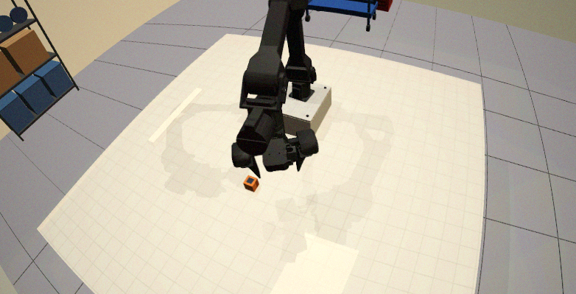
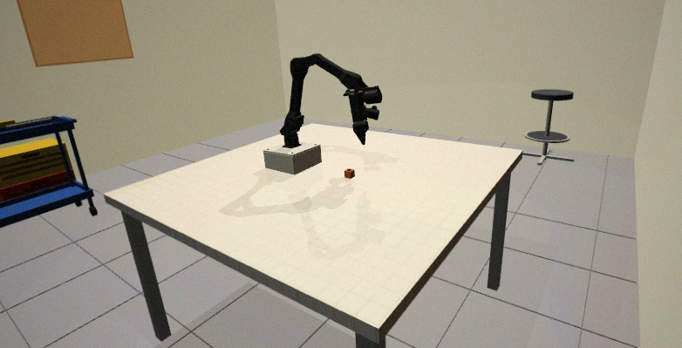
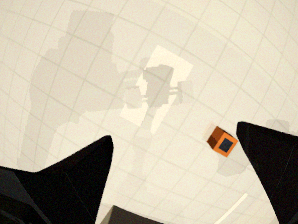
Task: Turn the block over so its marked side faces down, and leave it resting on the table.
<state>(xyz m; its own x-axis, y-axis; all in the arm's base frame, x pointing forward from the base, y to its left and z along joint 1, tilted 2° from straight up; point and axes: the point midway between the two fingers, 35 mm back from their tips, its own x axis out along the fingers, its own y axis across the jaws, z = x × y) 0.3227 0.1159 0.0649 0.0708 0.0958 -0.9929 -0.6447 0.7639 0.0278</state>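
My gripper tip is 10 cm to the left of the orange block and 10 cm above it.
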